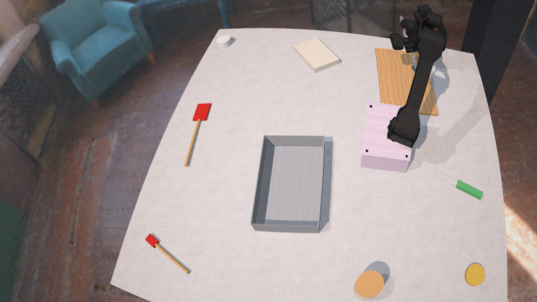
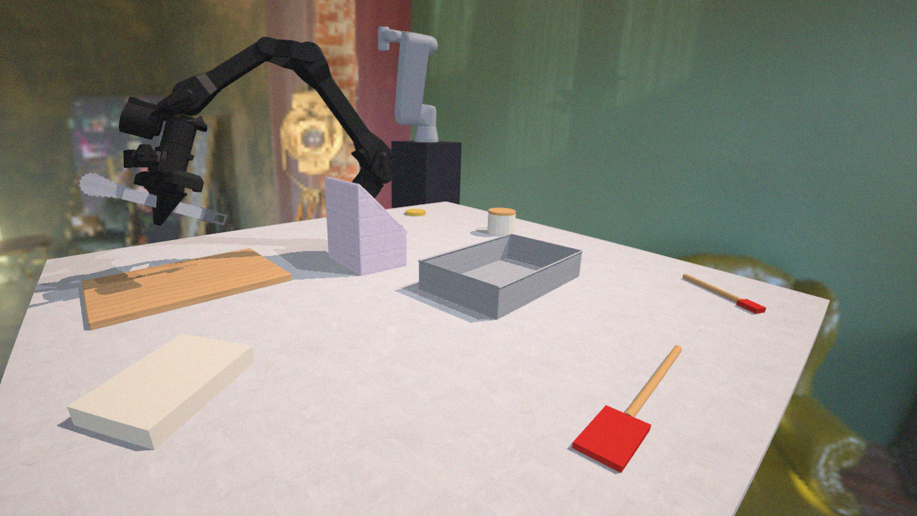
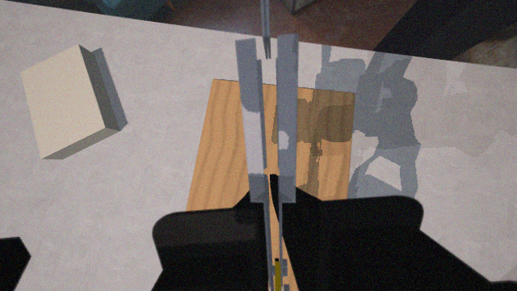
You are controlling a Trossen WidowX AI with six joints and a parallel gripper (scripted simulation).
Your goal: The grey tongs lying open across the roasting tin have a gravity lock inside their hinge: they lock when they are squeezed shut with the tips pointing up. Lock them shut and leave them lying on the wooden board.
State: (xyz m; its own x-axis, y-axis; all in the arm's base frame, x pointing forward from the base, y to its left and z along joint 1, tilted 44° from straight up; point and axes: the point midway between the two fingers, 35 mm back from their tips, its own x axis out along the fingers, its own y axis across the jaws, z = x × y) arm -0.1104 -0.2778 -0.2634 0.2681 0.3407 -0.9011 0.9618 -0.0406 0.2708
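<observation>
Right now my gripper tip is 12 cm above the wooden board and 3 cm to the right of it. Also, from my gripper tip: green-handled knife 52 cm to the left, 14 cm behind, 12 cm below; grey roasting tin 51 cm to the left, 45 cm ahead, 10 cm below; cream block 38 cm ahead, 12 cm below, 10 cm to the right.
</observation>
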